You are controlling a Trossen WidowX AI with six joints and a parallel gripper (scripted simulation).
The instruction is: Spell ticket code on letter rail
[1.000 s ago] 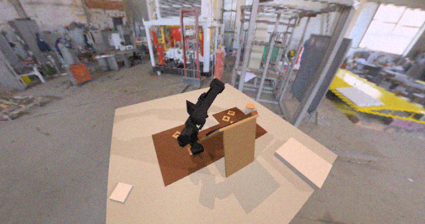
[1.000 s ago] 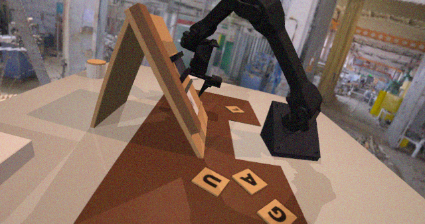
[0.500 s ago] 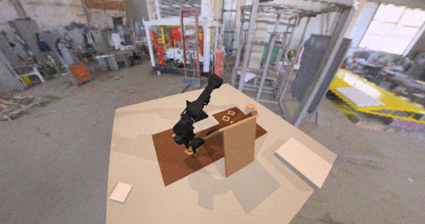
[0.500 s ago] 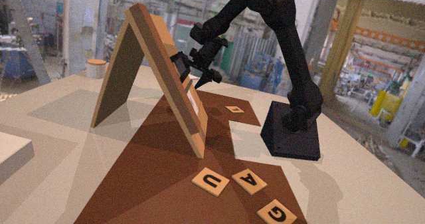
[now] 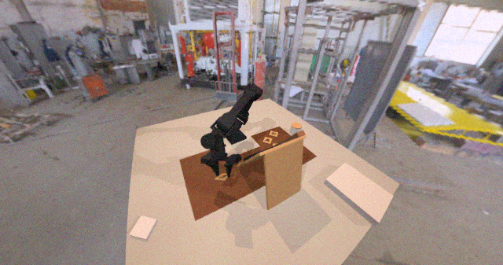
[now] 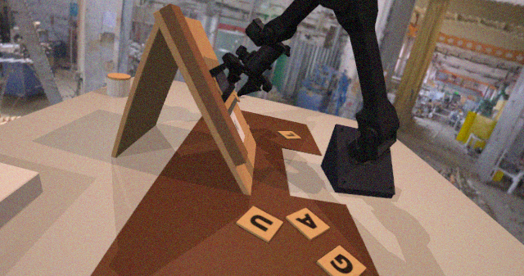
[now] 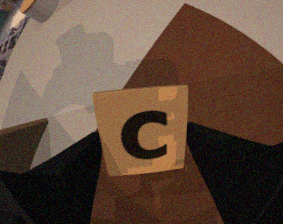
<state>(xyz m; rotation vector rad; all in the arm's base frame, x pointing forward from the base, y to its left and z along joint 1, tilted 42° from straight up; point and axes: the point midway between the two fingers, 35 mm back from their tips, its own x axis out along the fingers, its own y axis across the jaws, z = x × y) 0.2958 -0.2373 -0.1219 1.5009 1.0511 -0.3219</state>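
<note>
My gripper tip is now 24 cm to the right of the white ticket, 2 cm above it and 1 cm past it. Also, from my gripper tip: brown mat (23 cm to the left, 12 cm behind, 10 cm below); then letter tile (44 cm to the left, 10 cm below, 6 cm behind); then white pad (37 cm to the right, 10 cm below, 4 cm behind).
</note>
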